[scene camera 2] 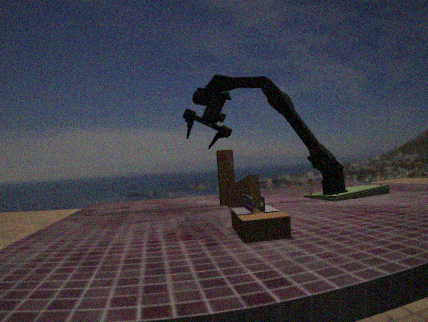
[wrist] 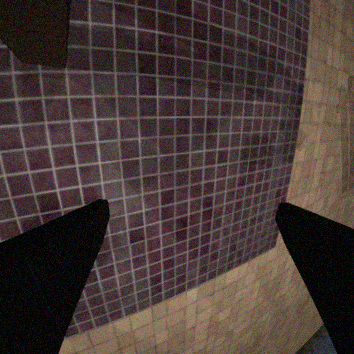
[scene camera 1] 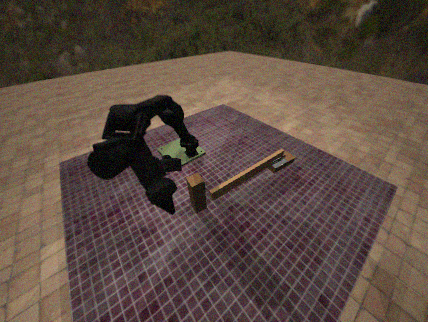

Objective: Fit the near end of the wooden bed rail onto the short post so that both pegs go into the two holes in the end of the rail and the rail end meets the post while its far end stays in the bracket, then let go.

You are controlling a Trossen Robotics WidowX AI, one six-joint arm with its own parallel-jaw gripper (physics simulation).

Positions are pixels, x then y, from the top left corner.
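My gripper: in scene camera 2, in the wrist view, in scene camera 1 point(168, 207). Same spot on my gripper: point(wrist: 52, 261) is point(scene camera 2: 213, 139). A wooden bed rail: in scene camera 2, in scene camera 1; in the wrist view the rail is out of frame. Same spot on the rail: point(scene camera 2: 249, 186) is point(scene camera 1: 283, 153).
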